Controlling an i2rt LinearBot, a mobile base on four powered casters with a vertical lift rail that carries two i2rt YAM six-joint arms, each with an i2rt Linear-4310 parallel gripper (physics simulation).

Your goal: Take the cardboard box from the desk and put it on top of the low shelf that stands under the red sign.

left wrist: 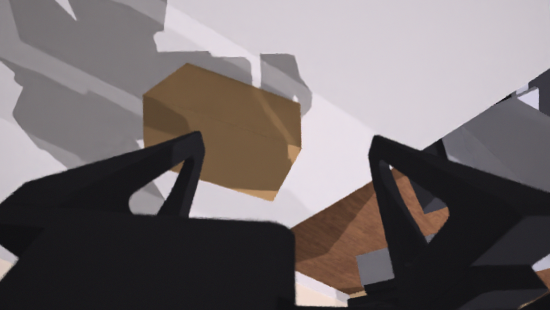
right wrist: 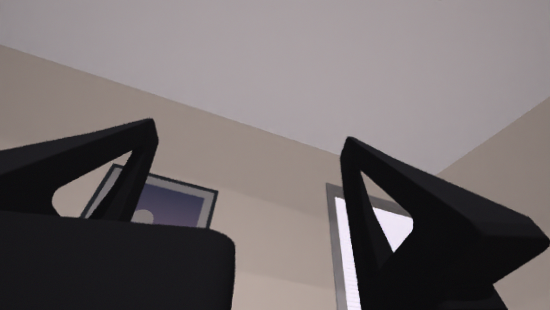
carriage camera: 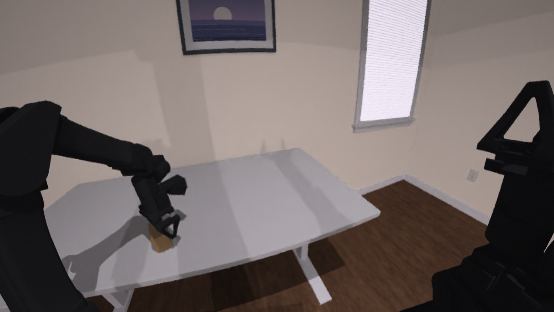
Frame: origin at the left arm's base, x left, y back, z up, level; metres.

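Seen in the pictures: left gripper, fingertip midpoint: (left wrist: 286,142) (carriage camera: 166,230); right gripper, fingertip midpoint: (right wrist: 251,138).
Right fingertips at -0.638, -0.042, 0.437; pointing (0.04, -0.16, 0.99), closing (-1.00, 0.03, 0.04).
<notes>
A point is followed by its place in that frame, as x, y, z.
The brown cardboard box (carriage camera: 161,242) @[0.022, -0.301, -0.004] (left wrist: 230,132) @[0.028, -0.346, 0.021] rests on the white desk (carriage camera: 260,200) @[-0.296, -0.532, -0.039] (left wrist: 400,60) @[-0.074, -0.304, -0.039], near its front edge at the left of the carriage view. My left gripper (carriage camera: 167,230) @[0.005, -0.325, 0.024] (left wrist: 286,142) @[0.005, -0.325, 0.024] is open and empty, just above and close beside the box. In the left wrist view the box lies toward the left finger, which covers part of its lower left. My right gripper (right wrist: 251,138) @[-0.638, -0.042, 0.437] is open and empty, raised at the right of the carriage view and pointing up at the wall and ceiling. The low shelf and the red sign do not show.
A framed picture (carriage camera: 229,47) @[-0.168, -1.041, 0.644] (right wrist: 175,200) @[-0.256, -1.062, 0.948] hangs on the wall behind the desk. A window (carriage camera: 392,65) @[-1.523, -1.390, 0.588] (right wrist: 345,250) @[-1.219, -1.315, 0.894] is to its right. A desk leg (carriage camera: 312,277) stands on the brown wood floor (carriage camera: 400,235) @[-1.426, -0.738, -0.759]. A wall outlet (carriage camera: 472,175) @[-2.311, -0.887, -0.358] is at the right.
</notes>
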